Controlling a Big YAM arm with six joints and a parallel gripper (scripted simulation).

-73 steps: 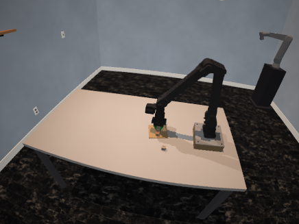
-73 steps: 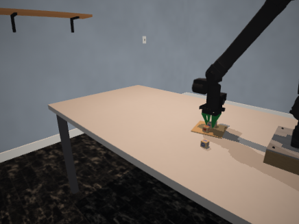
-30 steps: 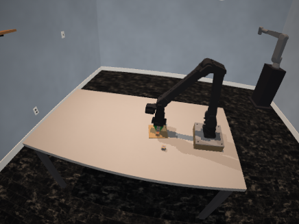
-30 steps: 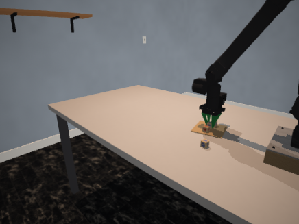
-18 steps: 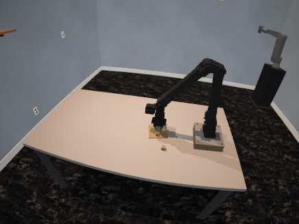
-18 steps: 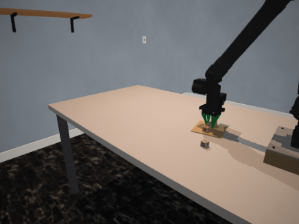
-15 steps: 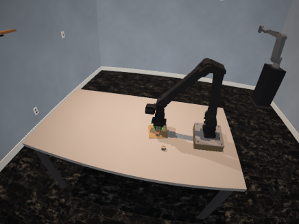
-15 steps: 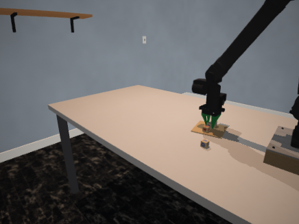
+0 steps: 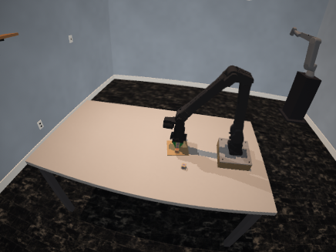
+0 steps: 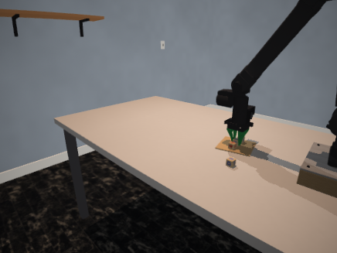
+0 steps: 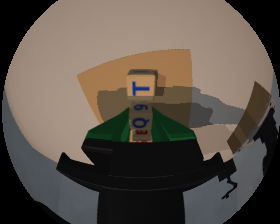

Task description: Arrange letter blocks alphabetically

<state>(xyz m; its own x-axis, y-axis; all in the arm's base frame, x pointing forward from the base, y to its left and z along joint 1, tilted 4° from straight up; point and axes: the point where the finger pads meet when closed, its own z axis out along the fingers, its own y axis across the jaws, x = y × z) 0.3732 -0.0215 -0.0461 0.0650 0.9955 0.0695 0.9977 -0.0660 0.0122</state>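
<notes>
The mat is 10 mm below my hand.
</notes>
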